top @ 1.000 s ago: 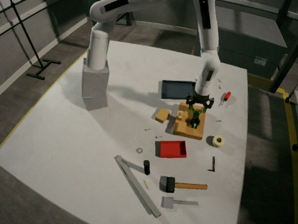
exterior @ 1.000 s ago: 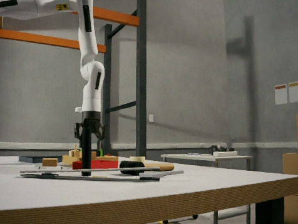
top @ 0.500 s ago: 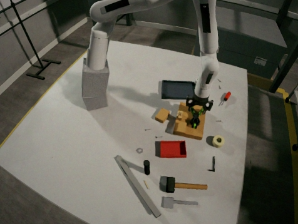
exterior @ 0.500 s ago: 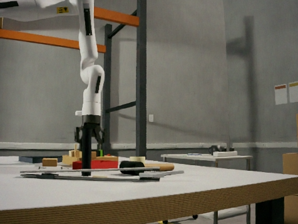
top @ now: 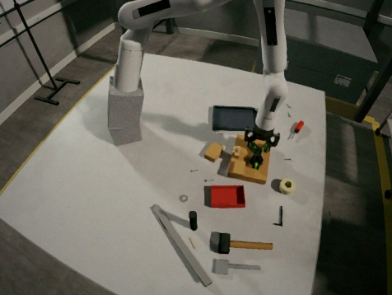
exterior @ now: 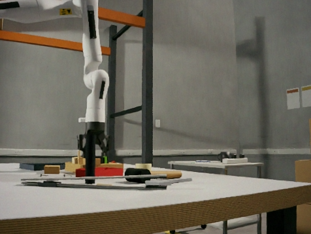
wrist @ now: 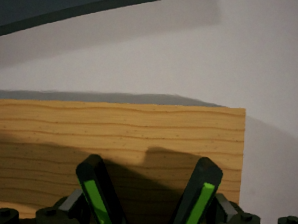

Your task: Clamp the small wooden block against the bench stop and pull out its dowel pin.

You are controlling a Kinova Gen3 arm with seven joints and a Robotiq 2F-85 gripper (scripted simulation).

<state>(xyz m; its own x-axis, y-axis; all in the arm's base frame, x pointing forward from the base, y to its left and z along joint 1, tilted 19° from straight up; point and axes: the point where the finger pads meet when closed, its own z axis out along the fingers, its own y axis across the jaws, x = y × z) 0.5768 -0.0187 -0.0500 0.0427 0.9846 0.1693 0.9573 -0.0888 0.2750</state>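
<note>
Right now my hand is 4 cm to the left of the wooden bench board, 3 cm past it and 2 cm above it. From my hand the other things lie so: pale wooden block: 8 cm behind, 4 cm to the right; tan wooden block: 18 cm behind, 4 cm to the right, 3 cm below; dowel pin: 8 cm behind, 4 cm to the right, 1 cm above.
</note>
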